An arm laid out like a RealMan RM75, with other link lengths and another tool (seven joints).
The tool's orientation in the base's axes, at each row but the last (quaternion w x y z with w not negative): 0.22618, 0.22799, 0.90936, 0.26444; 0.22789, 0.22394, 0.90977, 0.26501; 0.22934, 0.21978, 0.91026, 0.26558; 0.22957, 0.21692, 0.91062, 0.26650; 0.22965, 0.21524, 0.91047, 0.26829; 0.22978, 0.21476, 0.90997, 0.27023; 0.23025, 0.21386, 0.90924, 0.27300; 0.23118, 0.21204, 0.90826, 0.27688
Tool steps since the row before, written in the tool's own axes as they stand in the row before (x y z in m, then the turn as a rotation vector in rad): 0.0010, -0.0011, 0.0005, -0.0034, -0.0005, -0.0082; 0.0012, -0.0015, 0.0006, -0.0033, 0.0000, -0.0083; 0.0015, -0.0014, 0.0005, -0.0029, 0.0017, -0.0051; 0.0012, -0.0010, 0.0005, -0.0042, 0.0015, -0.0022; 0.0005, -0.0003, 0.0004, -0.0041, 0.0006, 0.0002; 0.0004, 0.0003, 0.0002, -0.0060, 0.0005, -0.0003; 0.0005, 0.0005, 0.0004, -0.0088, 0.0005, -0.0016; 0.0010, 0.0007, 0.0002, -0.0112, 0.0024, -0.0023
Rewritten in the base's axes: -0.0009, -0.0001, -0.0013, -0.0018, -0.0053, 0.0069; -0.0011, -0.0003, -0.0017, -0.0018, -0.0049, 0.0072; -0.0013, -0.0001, -0.0016, 0.0001, -0.0022, 0.0057; -0.0010, 0.0000, -0.0013, 0.0026, -0.0019, 0.0038; -0.0003, 0.0002, -0.0006, 0.0036, -0.0016, 0.0014; -0.0001, 0.0005, -0.0001, 0.0048, -0.0028, 0.0023; -0.0001, 0.0008, -0.0002, 0.0063, -0.0048, 0.0041; -0.0005, 0.0011, 0.0000, 0.0084, -0.0049, 0.0065
